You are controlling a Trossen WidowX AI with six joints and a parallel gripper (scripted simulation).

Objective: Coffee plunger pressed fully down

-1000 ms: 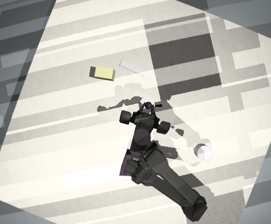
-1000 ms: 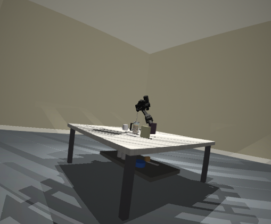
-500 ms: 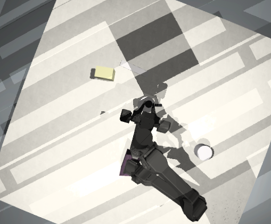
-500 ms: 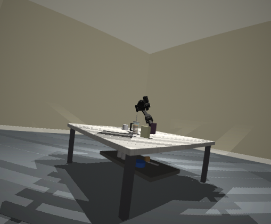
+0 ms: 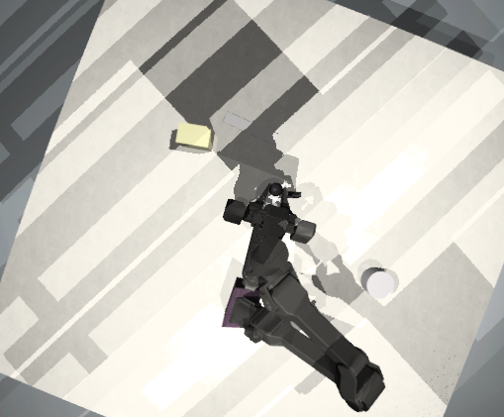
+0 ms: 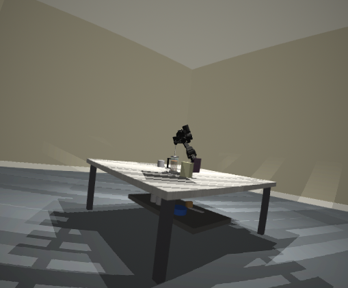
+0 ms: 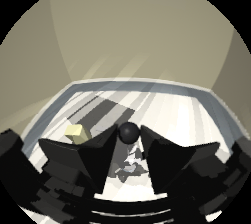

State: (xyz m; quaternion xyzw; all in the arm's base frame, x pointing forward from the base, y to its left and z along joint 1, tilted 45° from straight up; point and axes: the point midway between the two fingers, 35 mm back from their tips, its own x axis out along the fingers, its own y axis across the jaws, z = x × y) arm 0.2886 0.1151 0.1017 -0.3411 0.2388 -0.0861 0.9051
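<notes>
My gripper tip is 13 cm above the coffee press, 2 cm to the left of it and 1 cm past it.
</notes>
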